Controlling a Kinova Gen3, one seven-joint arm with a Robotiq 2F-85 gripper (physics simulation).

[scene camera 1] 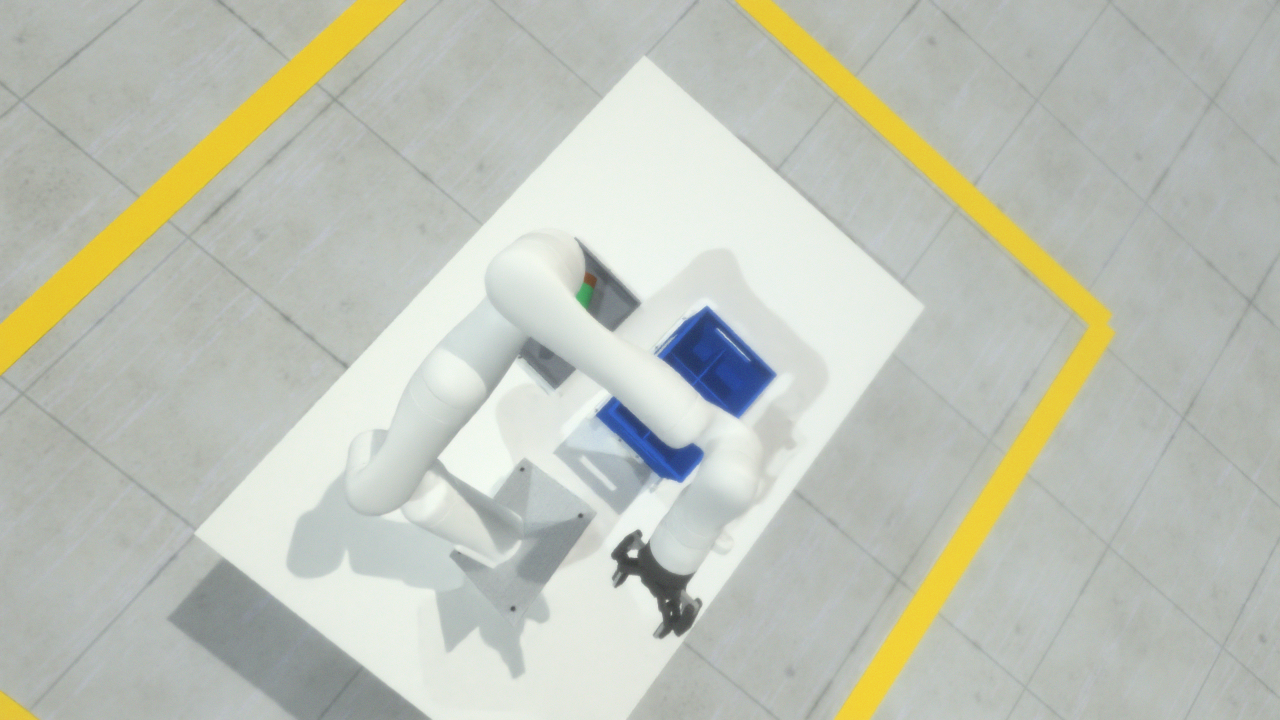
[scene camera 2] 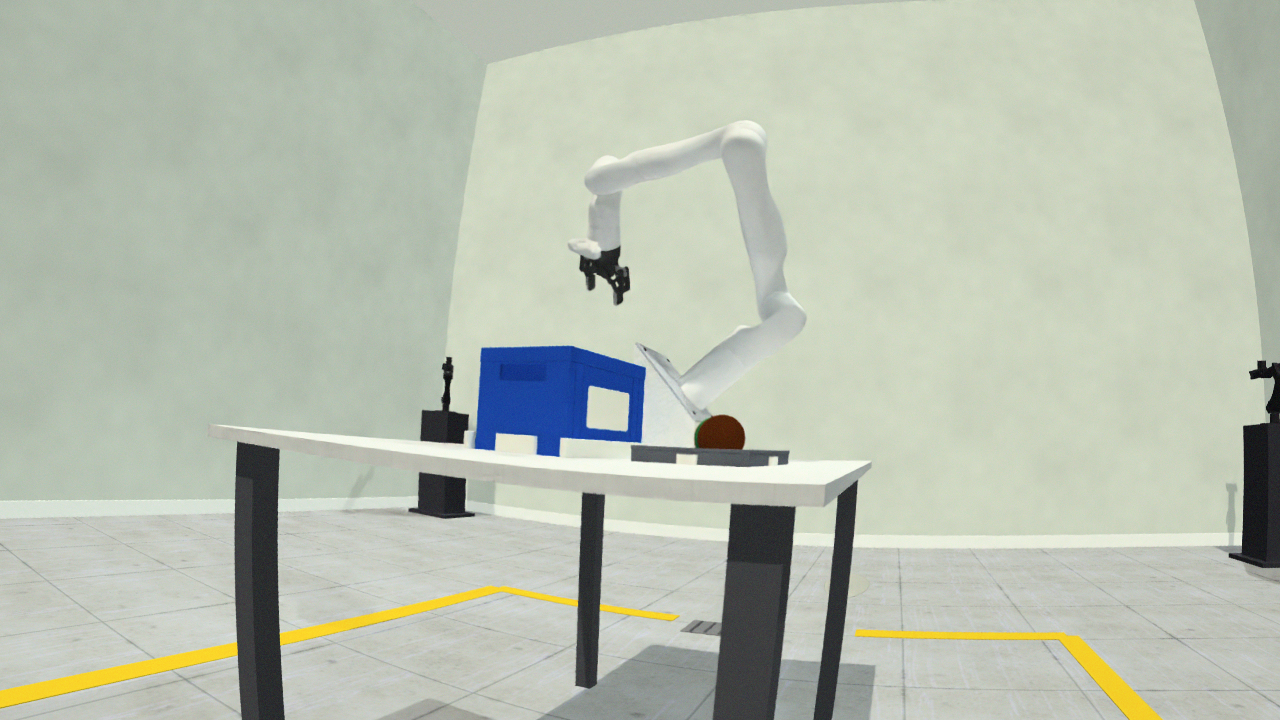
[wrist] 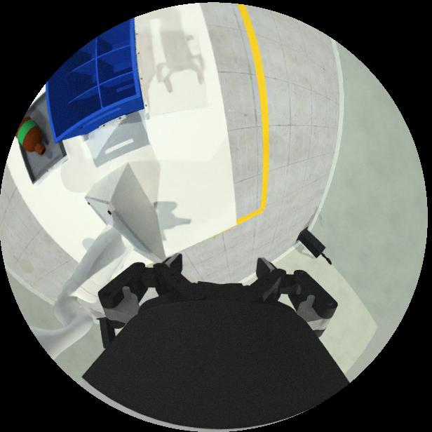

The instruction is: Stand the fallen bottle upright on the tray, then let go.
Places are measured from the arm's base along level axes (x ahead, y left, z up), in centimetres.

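Pixels of known places: gripper, fingertip midpoint: (scene camera 1: 637,608) (scene camera 2: 604,296); arm's base, origin of the base link: (scene camera 1: 502,537) (scene camera 2: 689,394).
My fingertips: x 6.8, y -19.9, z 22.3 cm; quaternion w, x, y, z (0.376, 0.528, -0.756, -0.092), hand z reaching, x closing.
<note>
Ahead of a thing's pixels: the offset from my fingertips to its top centre. "*": to the spot under its first point.
A brown bottle with a green band @(dz -29.1, dx +33.4, dy +38.1 cm) (scene camera 1: 585,291) (scene camera 2: 719,434) (wrist: 29,134) lies on its side on the dark grey tray @(* dz -36.5, dx +42.6, dy +31.9 cm) (scene camera 1: 617,300) (scene camera 2: 657,454) (wrist: 47,162). In the wrist view its neck points toward the lower right. In scene camera 1 the arm hides most of the bottle and part of the tray. In scene camera 2 its round base shows. My gripper (scene camera 1: 640,605) (scene camera 2: 604,294) (wrist: 219,264) is open and empty, high above the table and far from the bottle, on the other side of the blue crate.
A tall blue crate with compartments @(dz -19.5, dx +34.5, dy +10.0 cm) (scene camera 1: 757,395) (scene camera 2: 528,402) (wrist: 136,65) stands beside the tray, partly under the arm. The arm's tilted grey base plate (scene camera 1: 559,537) (wrist: 112,192) is on the white table (scene camera 1: 644,134) (scene camera 2: 402,456).
</note>
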